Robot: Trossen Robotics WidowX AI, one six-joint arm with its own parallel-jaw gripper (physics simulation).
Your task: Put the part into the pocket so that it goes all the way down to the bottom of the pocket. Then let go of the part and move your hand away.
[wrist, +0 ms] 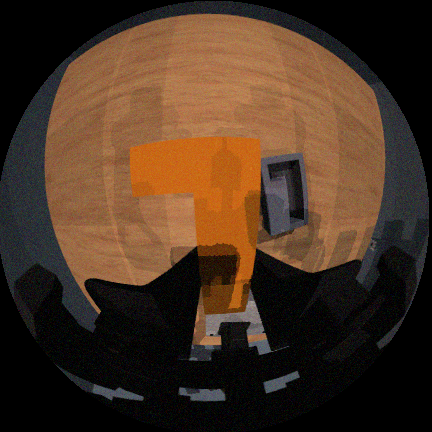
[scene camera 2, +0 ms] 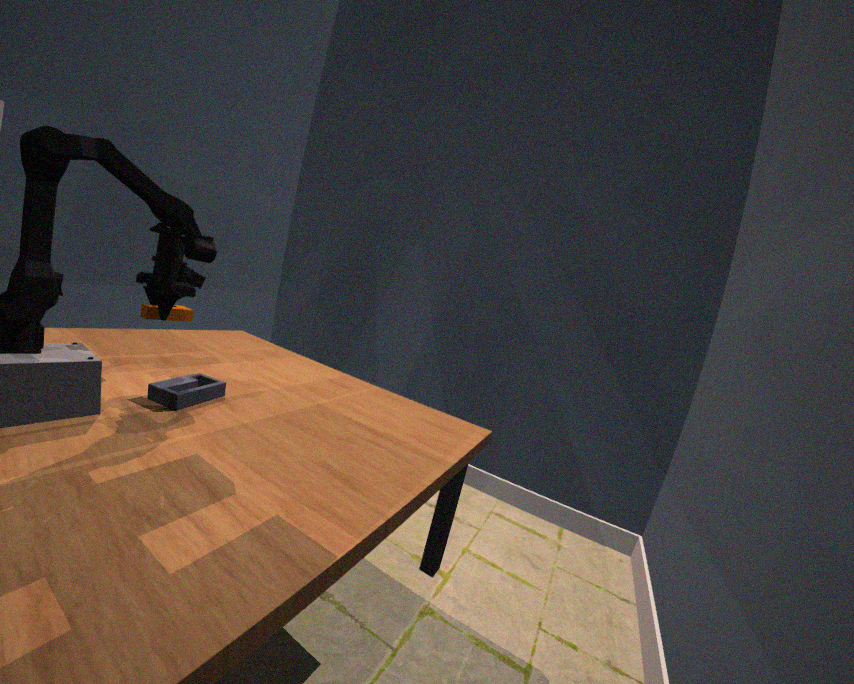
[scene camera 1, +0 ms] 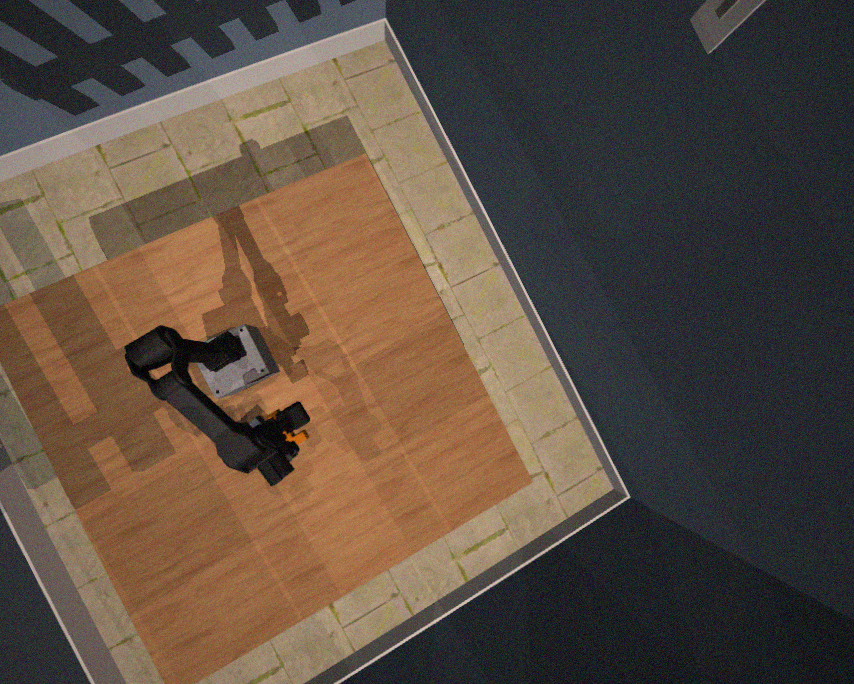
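Where they show: gripper, fingertip midpoint: (wrist: 221,249) (scene camera 2: 160,318) (scene camera 1: 281,423); arm's base, link origin: (wrist: 233,327) (scene camera 2: 15,349) (scene camera 1: 231,349).
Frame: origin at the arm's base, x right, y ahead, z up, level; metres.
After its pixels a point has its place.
The part is an orange L-shaped block (scene camera 1: 300,435) {x -0.102, y 0.307, z 0.085 m} (scene camera 2: 183,313) {x -0.051, y 0.305, z 0.075 m} (wrist: 225,190) {x -0.067, y 0.304, z 0.085 m}. My gripper (scene camera 2: 165,312) {x -0.061, y 0.256, z 0.056 m} (wrist: 221,249) {x -0.061, y 0.256, z 0.056 m} is shut on the end of its long leg and holds it well above the table. The short leg points left in the wrist view. The pocket is a recess in a blue-grey rectangular block (scene camera 2: 163,396) {x 0.093, y 0.225, z -0.084 m} (wrist: 282,159) {x 0.043, y 0.346, z -0.069 m} that lies on the table. In the wrist view the block shows just right of the part, with its recess open upward and partly lit. In scene camera 1 the arm hides most of the block.
The wooden table (scene camera 1: 427,427) {x -0.429, y 0.484, z -0.105 m} (scene camera 2: 356,463) {x 0.494, y 0.424, z -0.105 m} (wrist: 215,65) {x -0.082, y 0.546, z -0.105 m} carries the robot's grey base box (scene camera 1: 235,374) {x 0.019, y 0.072, z 0.000 m} (scene camera 2: 53,388) {x 0.099, y 0.044, z -0.044 m}. In scene camera 2 the base box stands left of the pocket block. Shadows of the arm and other shapes fall across the table.
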